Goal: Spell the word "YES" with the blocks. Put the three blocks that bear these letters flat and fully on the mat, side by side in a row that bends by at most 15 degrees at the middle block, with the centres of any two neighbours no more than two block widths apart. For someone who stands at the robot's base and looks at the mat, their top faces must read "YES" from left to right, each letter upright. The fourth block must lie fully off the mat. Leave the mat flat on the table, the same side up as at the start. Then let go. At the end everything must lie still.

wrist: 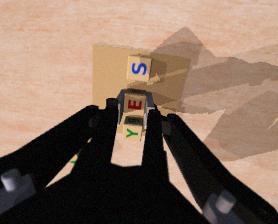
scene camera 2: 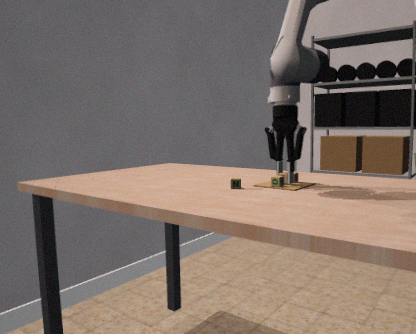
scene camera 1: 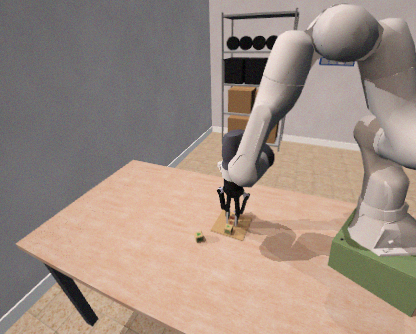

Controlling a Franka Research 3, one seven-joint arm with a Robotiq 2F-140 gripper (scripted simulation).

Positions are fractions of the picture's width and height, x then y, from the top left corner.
Labels:
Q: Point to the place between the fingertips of my gripper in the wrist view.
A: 0.49, 0.44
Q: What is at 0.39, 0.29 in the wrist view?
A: A tan mat.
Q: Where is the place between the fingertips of my gripper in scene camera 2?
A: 0.68, 0.55

